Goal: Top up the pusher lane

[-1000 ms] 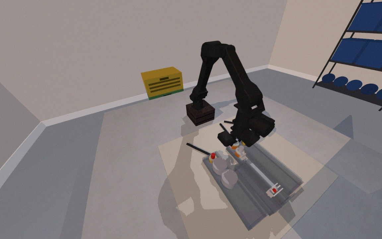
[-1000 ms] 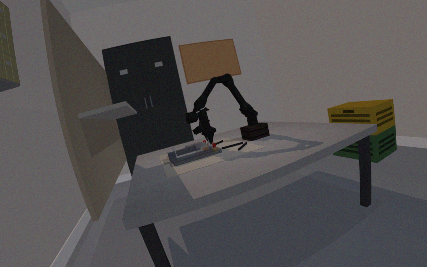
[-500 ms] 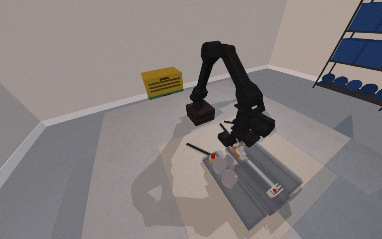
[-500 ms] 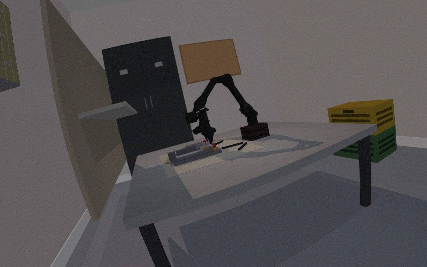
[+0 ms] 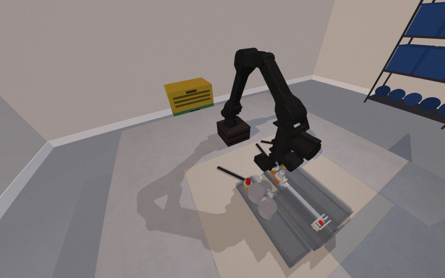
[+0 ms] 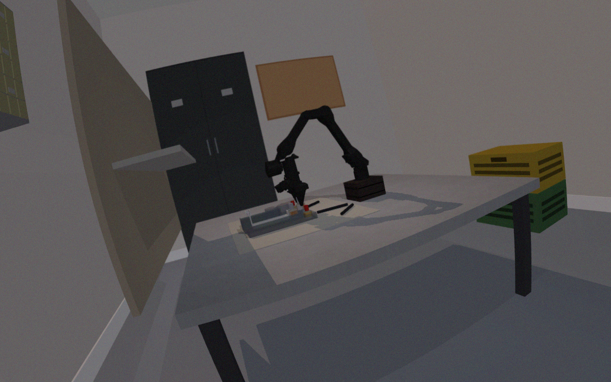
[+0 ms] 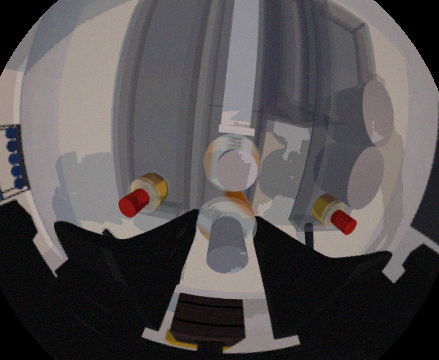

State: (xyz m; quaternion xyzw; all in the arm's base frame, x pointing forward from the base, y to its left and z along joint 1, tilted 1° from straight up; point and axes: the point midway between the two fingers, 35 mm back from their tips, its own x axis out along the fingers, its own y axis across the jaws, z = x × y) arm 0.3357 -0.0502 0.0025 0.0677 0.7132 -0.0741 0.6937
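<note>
The rack is 140 mm ahead of my gripper tip, 50 mm to the right of it and 30 mm below it. Round my gripper tip: red mark: 220 mm ahead, 80 mm to the right, 20 mm above.
</note>
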